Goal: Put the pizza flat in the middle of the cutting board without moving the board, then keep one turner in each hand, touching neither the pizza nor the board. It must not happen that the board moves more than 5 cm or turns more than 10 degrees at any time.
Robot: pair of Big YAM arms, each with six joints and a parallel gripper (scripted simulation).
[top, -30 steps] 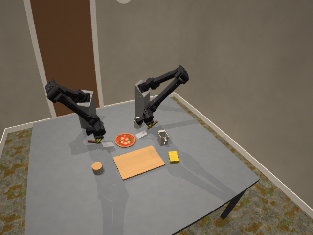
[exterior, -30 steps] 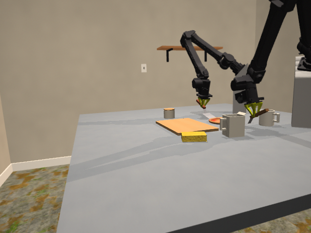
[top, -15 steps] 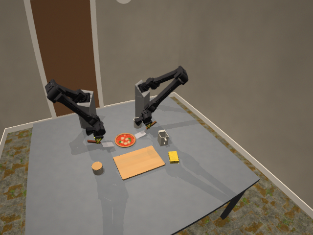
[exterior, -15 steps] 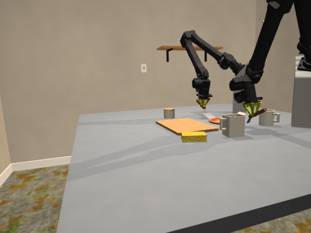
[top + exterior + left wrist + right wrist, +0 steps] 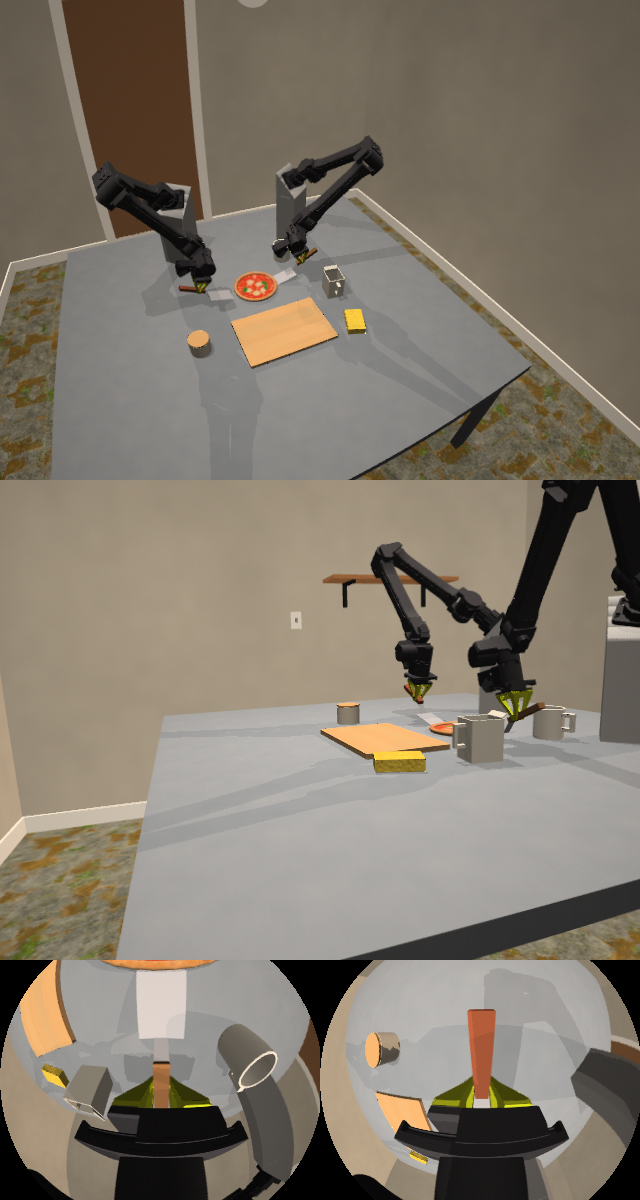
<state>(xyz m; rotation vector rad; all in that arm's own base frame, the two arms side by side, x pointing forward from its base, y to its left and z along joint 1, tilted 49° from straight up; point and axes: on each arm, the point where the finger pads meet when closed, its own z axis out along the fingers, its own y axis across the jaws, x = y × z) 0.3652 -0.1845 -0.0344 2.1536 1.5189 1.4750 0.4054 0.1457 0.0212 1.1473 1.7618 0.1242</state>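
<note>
The pizza lies 250 mm to the left of my right hand, 70 mm below it and 20 mm behind it. From my right hand the other things lie so: square mug: 560 mm to the left, 150 mm ahead, 20 mm below; then lidded canister: 250 mm ahead, 50 mm to the right, 40 mm below; then wooden cutting board: 270 mm to the left, 270 mm ahead, 70 mm below.
</note>
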